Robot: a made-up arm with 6 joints. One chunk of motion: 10 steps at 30 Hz.
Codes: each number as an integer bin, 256 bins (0 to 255) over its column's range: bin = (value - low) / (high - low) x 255, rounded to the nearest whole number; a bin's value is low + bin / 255 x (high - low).
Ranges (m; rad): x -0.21..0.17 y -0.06..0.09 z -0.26..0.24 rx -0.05..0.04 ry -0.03..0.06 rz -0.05..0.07
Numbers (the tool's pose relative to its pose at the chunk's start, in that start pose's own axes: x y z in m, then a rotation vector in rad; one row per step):
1: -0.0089 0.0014 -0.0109 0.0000 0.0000 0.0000
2: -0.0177 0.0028 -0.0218 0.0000 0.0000 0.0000
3: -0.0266 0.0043 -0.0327 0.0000 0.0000 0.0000
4: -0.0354 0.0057 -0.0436 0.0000 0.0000 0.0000
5: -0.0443 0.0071 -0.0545 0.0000 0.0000 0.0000
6: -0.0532 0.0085 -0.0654 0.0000 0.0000 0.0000
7: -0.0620 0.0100 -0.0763 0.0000 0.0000 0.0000
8: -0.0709 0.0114 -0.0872 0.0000 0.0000 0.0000
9: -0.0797 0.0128 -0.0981 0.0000 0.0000 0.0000
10: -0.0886 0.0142 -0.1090 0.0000 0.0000 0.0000
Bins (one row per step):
1: 135 104 127 142 85 106
2: 129 107 121 142 85 106
3: 123 109 116 142 85 106
4: 117 112 110 142 85 106
5: 111 114 105 142 85 106
6: 105 116 99 142 85 106
7: 99 119 94 142 85 106
8: 93 121 88 142 85 106
9: 87 124 83 142 85 106
10: 81 126 77 142 85 106

